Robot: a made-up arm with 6 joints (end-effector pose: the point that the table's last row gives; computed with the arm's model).
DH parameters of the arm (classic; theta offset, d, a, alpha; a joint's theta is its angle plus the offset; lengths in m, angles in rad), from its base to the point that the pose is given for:
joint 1: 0 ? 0.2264 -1.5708
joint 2: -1.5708 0 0.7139 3.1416
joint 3: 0 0 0.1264 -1.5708
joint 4: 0 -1.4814 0 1.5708
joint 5: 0 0 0 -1.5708
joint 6: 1.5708 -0.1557 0 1.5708
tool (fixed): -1.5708 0 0 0
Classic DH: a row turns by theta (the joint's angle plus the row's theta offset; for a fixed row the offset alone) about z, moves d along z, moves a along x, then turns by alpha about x.
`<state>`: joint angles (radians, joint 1 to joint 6).
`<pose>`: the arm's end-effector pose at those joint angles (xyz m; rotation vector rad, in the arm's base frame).
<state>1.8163 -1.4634 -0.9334 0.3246 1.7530 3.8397</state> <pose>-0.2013 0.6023 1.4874 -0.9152 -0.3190 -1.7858</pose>
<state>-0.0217 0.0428 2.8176 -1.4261 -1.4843 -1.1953</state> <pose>-1.1722 0.1790 1.5942 0.1172 -0.1435 1.5732</pose>
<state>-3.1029 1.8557 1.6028 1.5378 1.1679 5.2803</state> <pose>-2.4304 -0.2373 -0.0176 -0.1489 0.3553 -1.8997</pose>
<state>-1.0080 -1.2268 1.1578 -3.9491 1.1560 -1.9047</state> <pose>-0.7598 1.3974 1.7229 -1.8223 -0.8045 -0.6488</pose>
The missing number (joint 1, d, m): 0.442
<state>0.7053 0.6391 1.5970 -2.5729 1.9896 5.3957</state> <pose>1.1633 0.8898 2.1787 -2.4393 0.4537 1.1254</pose>
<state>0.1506 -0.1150 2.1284 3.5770 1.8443 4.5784</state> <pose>-0.7269 -0.1743 2.2830 -1.1842 -0.1305 -0.4548</pose>
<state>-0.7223 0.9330 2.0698 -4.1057 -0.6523 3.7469</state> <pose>0.9325 -0.9252 2.3992 0.0058 -1.7293 -0.7645</pose>
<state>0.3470 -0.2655 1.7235 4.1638 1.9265 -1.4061</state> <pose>-0.5092 -0.3166 2.4146 -1.2994 0.5004 -0.4097</pose>
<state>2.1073 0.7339 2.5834 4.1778 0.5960 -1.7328</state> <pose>-0.0288 0.1956 2.4977 -0.4568 -1.1789 0.0695</pose>
